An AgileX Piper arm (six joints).
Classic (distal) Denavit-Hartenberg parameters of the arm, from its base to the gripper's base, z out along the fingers. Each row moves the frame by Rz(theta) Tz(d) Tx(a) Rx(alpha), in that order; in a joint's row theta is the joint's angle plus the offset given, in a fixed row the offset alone. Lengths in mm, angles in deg.
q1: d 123, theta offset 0, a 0, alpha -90
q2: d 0, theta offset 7.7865, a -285.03, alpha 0
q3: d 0, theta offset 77.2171, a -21.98, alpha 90
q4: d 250.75, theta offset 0, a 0, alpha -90
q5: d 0, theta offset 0, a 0, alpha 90
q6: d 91, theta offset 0, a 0, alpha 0
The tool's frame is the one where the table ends.
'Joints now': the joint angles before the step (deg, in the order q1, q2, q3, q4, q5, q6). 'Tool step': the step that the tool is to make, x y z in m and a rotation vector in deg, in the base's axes. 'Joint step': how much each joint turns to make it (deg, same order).
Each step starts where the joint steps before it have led.
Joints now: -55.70 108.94 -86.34 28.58 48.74 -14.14
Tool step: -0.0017 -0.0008 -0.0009 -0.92 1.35 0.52
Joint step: -0.01 0.00 0.00 -1.71 0.01 -0.01
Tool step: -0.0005 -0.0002 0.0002 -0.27 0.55 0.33
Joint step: 0.01 0.01 -0.15 -0.67 0.26 -0.01
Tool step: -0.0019 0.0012 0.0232 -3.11 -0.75 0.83
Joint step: 0.00 -1.97 -2.07 -1.32 1.16 0.01
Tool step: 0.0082 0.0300 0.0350 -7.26 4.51 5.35
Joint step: 4.95 -5.10 -0.94 -9.48 2.38 2.53
